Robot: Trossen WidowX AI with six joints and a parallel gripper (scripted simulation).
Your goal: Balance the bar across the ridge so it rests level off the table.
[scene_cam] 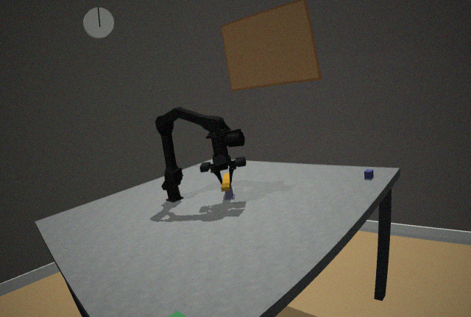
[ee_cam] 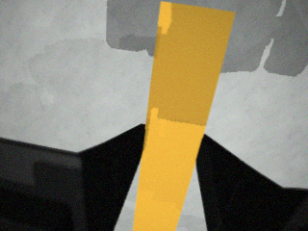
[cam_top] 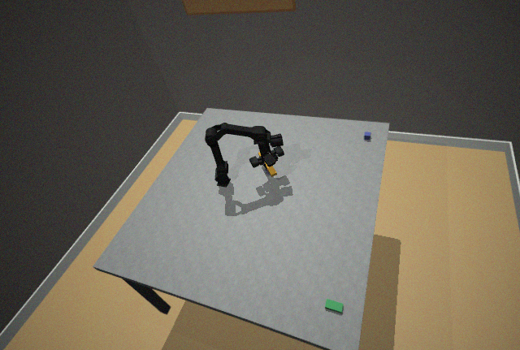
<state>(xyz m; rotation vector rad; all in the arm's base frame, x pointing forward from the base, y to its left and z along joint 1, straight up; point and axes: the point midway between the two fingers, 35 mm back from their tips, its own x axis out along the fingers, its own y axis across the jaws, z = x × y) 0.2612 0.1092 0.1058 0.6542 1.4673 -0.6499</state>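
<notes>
The orange bar is 2 cm behind my gripper tip and 2 cm to the left of it. Round my gripper tip: blue cube (48 cm ahead, 39 cm to the left, 5 cm below); flat green block (48 cm ahead, 61 cm to the right, 6 cm below).
</notes>
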